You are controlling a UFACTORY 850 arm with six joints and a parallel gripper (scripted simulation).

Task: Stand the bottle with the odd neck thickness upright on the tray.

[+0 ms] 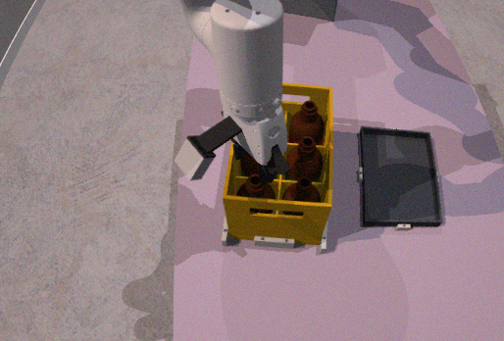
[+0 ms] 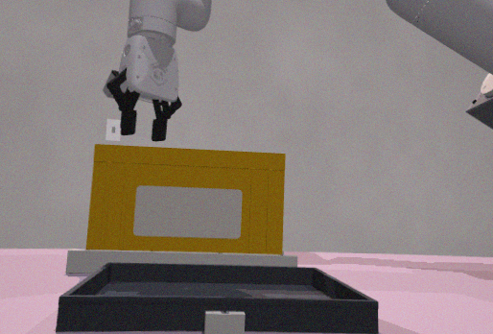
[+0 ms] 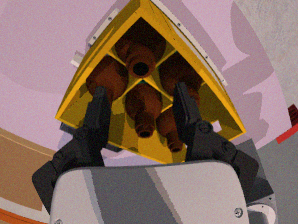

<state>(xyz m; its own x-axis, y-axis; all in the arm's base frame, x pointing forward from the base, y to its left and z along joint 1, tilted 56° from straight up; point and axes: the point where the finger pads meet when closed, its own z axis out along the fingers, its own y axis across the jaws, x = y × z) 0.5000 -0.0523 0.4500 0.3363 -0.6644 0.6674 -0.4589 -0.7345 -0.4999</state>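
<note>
The yellow crate lies 8 cm behind my hand, 6 cm to the left of it and 14 cm below it. Also, from my hand: tray 7 cm behind, 34 cm to the left, 21 cm below; then bottle 16 cm behind, 12 cm to the left, 14 cm below.
</note>
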